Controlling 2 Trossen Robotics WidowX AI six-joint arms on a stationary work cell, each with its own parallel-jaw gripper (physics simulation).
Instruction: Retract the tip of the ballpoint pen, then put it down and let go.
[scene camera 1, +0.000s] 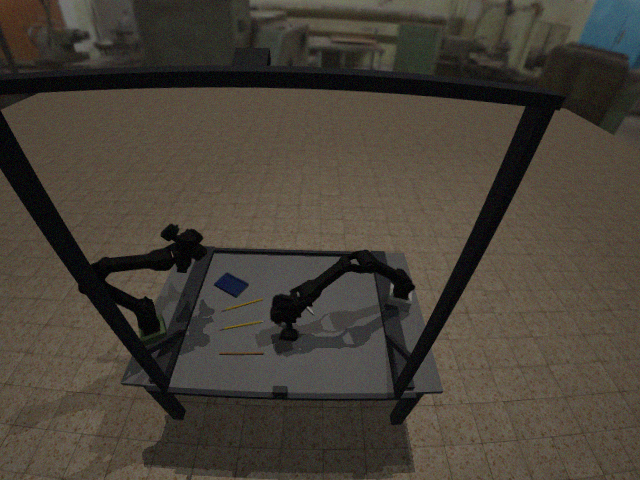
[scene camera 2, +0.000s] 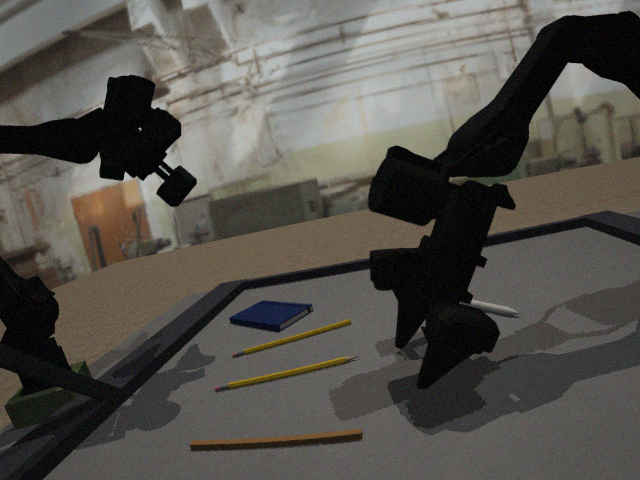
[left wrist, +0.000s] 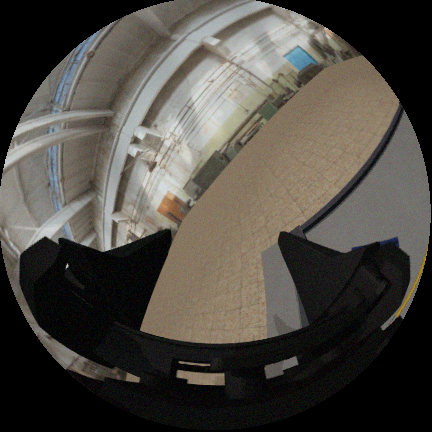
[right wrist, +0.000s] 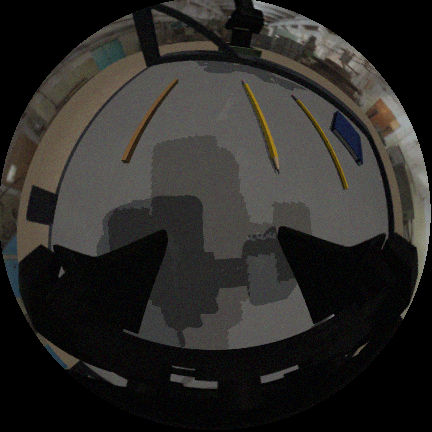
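Where they show: left gripper, between the fingertips: (scene camera 2: 161, 166) (left wrist: 226, 236); right gripper, between the fingertips: (scene camera 1: 277, 329) (scene camera 2: 408, 366) (right wrist: 223, 234); left arm's base, origin of its link: (scene camera 1: 151, 327) (right wrist: 239, 45); right arm's base, origin of its link: (scene camera 1: 401, 293).
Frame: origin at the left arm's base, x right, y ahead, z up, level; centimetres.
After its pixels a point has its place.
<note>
The white ballpoint pen (scene camera 1: 310, 310) @(y 63.6, x 21.8, z -2.9 cm) (scene camera 2: 493, 308) @(y 63.1, x 20.6, z -3.2 cm) lies on the grey table (scene camera 1: 330, 373) @(y 56.1, x 50.3, z -4.0 cm) (scene camera 2: 289, 405) @(y 33.0, x 20.6, z -4.0 cm), partly hidden behind my right gripper in scene camera 2. Its tip state is too small to tell, and I cannot make the pen out in the right wrist view. My right gripper (scene camera 2: 411, 365) @(y 46.9, x 23.2, z -3.7 cm) (right wrist: 223, 234) @(y 46.9, x 23.2, z -3.7 cm) is open and empty, pointing down low over the table, in front of the pen as seen in scene camera 2. My left gripper (left wrist: 226, 236) @(y 25.9, x -17.8, z 28.3 cm) is open and empty, raised near the table's back left corner in scene camera 1, far from the pen.
A blue notebook (scene camera 1: 231, 284) @(y 38.0, x -9.2, z -2.8 cm) (scene camera 2: 268, 314) @(y 37.5, x -8.2, z -2.8 cm) (right wrist: 347, 137) @(y 39.8, x -5.0, z -2.8 cm) lies toward the back left. Two yellow pencils (scene camera 2: 294, 338) @(y 38.6, x 4.3, z -3.5 cm) (scene camera 2: 289, 373) @(y 34.9, x 14.4, z -3.5 cm) and an orange-brown stick (scene camera 1: 241, 353) @(y 29.5, x 26.3, z -3.5 cm) (scene camera 2: 276, 439) @(y 30.1, x 26.5, z -3.3 cm) (right wrist: 145, 120) @(y 32.5, x 27.4, z -3.4 cm) lie left of my right gripper. Dark frame posts (scene camera 1: 483, 227) @(y 71.9, x 69.7, z 75.3 cm) rise at the table's sides.
</note>
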